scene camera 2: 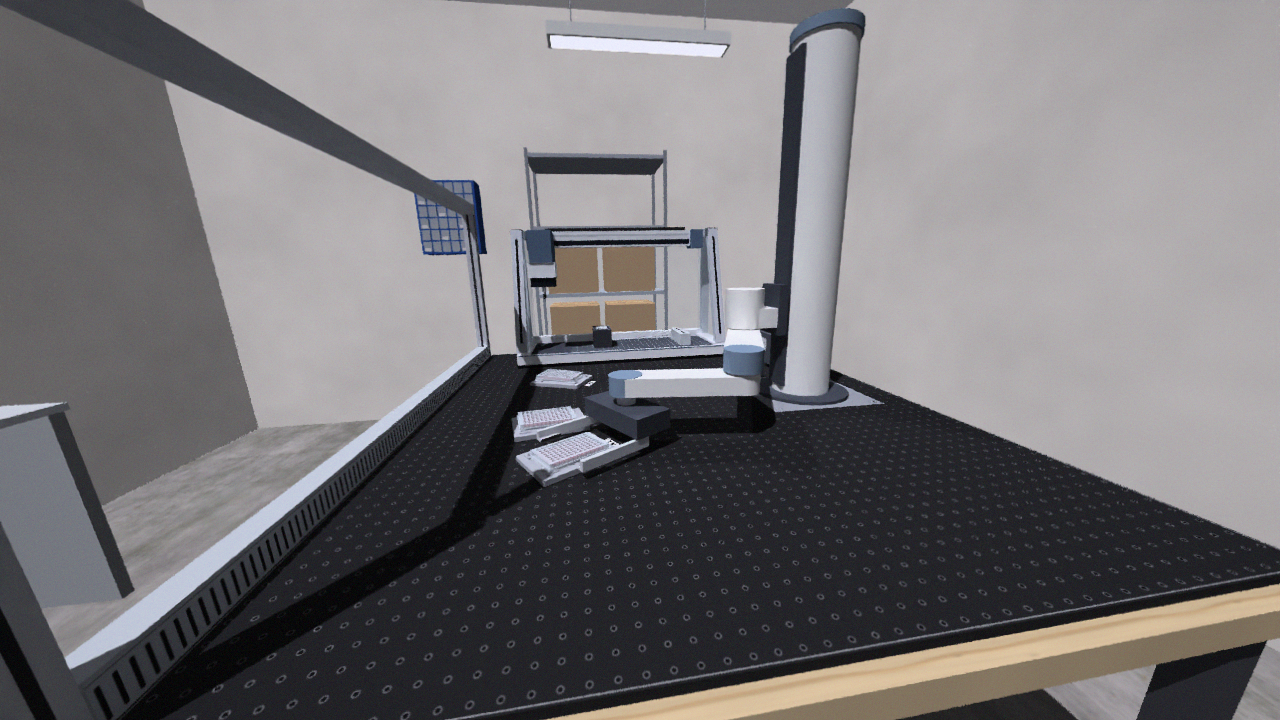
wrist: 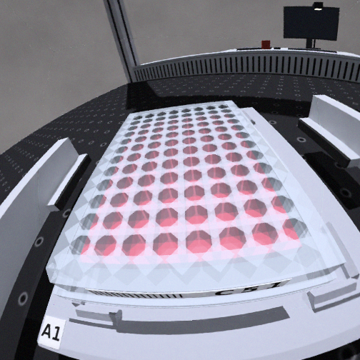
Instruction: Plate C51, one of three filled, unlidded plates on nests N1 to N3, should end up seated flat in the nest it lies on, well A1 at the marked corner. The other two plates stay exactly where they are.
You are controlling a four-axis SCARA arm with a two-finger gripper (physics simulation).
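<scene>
Plate C51, with pink-filled wells and no lid, lies on the nearest nest. In the wrist view it looks skewed and shifted left on the nest, its front edge standing above the corner lugs; whether it touches them is unclear. The nest's A1 label is at the front left. The plate's own A1 mark cannot be read. My gripper is open, its fingers spread at either side of the plate, apart from it. The middle plate and far plate rest on their nests.
The middle plate stands close beside the far-side finger in the scene view. A gantry frame stands at the back, and a slotted rail runs along the left edge. The robot's white column is at the back right. A monitor shows behind.
</scene>
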